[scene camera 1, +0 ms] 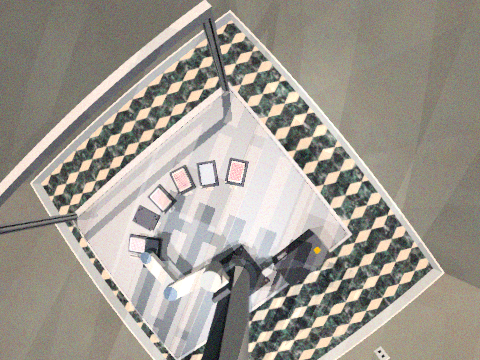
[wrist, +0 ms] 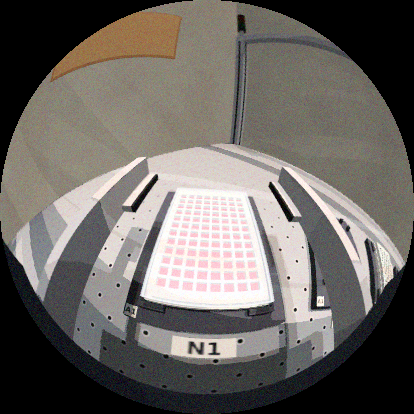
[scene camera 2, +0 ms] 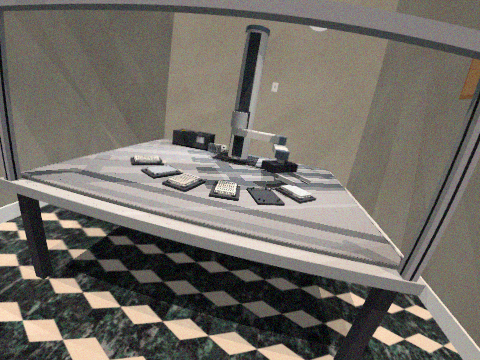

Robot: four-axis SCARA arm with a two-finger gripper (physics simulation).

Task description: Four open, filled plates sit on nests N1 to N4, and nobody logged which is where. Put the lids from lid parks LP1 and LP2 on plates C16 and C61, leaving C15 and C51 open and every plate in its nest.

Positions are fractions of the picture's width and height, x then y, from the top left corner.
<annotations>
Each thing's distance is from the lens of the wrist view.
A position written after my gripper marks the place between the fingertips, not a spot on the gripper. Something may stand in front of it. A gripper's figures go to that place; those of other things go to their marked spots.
my gripper (wrist: 0.52,0.41): 11 cm
pale lid (wrist: 0.50,0.61): 10 cm
lid park LP2 (wrist: 0.77,0.70): 15 cm
nest N1 (wrist: 0.48,0.77): 10 cm
The marked spots on the lid park LP2 and the pale lid are 12 cm apart.
</annotations>
